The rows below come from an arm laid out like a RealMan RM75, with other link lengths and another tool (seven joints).
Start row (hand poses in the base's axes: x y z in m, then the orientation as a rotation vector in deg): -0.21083 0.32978 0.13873 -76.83 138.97 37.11
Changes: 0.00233 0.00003 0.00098 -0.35 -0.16 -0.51; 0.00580 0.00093 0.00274 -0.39 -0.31 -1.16; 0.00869 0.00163 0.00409 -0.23 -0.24 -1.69; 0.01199 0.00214 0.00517 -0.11 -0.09 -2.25; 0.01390 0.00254 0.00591 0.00 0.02 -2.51; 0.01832 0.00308 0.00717 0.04 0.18 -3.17; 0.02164 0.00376 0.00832 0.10 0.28 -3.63; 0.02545 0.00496 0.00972 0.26 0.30 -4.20; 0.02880 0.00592 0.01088 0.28 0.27 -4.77; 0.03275 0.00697 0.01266 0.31 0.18 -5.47; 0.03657 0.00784 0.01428 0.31 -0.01 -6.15; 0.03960 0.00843 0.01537 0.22 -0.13 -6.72; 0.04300 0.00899 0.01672 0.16 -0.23 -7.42; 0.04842 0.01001 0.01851 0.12 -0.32 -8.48; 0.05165 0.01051 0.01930 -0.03 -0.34 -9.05
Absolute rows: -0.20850 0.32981 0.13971 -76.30 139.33 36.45; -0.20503 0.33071 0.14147 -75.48 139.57 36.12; -0.20214 0.33141 0.14282 -74.73 139.79 36.22; -0.19884 0.33192 0.14390 -73.95 140.11 36.34; -0.19693 0.33232 0.14464 -73.57 140.25 36.49; -0.19251 0.33286 0.14590 -72.69 140.67 36.49; -0.18919 0.33354 0.14705 -72.06 140.93 36.52; -0.18538 0.33474 0.14845 -71.25 141.12 36.57; -0.18203 0.33570 0.14961 -70.50 141.35 36.42; -0.17808 0.33675 0.15139 -69.58 141.58 36.19; -0.17426 0.33762 0.15301 -68.70 141.74 35.86; -0.17123 0.33821 0.15410 -67.99 141.96 35.51; -0.16783 0.33877 0.15545 -67.09 142.23 35.18; -0.16241 0.33979 0.15724 -65.72 142.64 34.77; -0.15918 0.34029 0.15803 -65.03 142.96 34.44
